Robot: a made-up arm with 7 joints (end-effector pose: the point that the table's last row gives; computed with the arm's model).
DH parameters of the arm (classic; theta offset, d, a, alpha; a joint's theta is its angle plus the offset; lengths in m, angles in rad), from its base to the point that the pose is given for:
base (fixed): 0.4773 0 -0.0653 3.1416
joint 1: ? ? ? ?
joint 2: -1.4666 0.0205 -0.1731 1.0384
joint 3: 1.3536 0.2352 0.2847 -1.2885
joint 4: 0 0.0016 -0.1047 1.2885
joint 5: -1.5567 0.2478 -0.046 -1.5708
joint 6: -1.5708 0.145 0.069 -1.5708
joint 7: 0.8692 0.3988 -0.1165 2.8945
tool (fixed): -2.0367 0.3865 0 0
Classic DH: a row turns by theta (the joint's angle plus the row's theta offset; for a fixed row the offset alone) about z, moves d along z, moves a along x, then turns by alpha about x.
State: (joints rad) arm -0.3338 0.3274 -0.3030 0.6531 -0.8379 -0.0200 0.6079
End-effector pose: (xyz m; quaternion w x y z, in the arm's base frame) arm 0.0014 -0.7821 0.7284 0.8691 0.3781 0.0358 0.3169
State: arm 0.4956 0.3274 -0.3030 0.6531 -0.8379 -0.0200 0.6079
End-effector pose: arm -0.5726 -0.5817 0.7285 0.9231 0.3605 -0.1196 -0.0601
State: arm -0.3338 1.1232 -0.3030 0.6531 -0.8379 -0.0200 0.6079
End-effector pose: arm 0.2384 -0.8231 0.7787 0.8230 0.1594 -0.2410 0.4891
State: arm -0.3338 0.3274 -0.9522 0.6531 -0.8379 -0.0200 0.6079
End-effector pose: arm -0.0249 -0.5126 0.4221 0.6859 0.6391 0.0848 0.3375
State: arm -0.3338 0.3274 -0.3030 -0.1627 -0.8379 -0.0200 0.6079
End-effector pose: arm -0.2616 -0.5493 0.6879 0.8353 0.5471 -0.0323 -0.0433
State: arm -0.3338 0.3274 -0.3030 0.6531 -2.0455 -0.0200 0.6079
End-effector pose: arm -0.2243 -0.6193 0.5971 0.5535 0.6917 0.4149 0.2074
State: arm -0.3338 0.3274 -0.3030 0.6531 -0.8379 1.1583 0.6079
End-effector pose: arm 0.0038 -0.6281 0.6536 0.6601 0.6555 -0.3597 0.0718
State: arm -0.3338 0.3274 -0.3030 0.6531 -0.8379 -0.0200 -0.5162
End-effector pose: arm 0.0788 -0.6463 0.7622 0.5255 0.4211 -0.0773 0.7352
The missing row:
joint 1: 1.0189 -0.9169 0.2728 -1.7455
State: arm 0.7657 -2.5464 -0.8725 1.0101 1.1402 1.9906 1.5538
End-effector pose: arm -0.3586 -0.3458 1.1410 0.0056 -0.1904 0.3288 0.9250
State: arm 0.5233 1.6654 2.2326 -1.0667 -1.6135 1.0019 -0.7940
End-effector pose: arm -0.3376 -0.2114 0.7705 0.3078 0.7095 0.3475 -0.5302
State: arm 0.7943 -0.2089 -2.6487 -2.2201 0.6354 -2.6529 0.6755
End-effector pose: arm -0.1432 0.0428 0.7945 0.3615 -0.1593 -0.2103 -0.8943
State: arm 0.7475 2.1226 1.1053 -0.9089 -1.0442 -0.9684 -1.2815
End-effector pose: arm -0.3107 -0.4189 0.7230 0.5615 -0.6647 -0.1036 0.4818
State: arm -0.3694 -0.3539 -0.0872 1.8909 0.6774 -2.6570 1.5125
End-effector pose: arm 0.0551 -0.5225 1.3093 0.3640 -0.8857 -0.2618 -0.1201
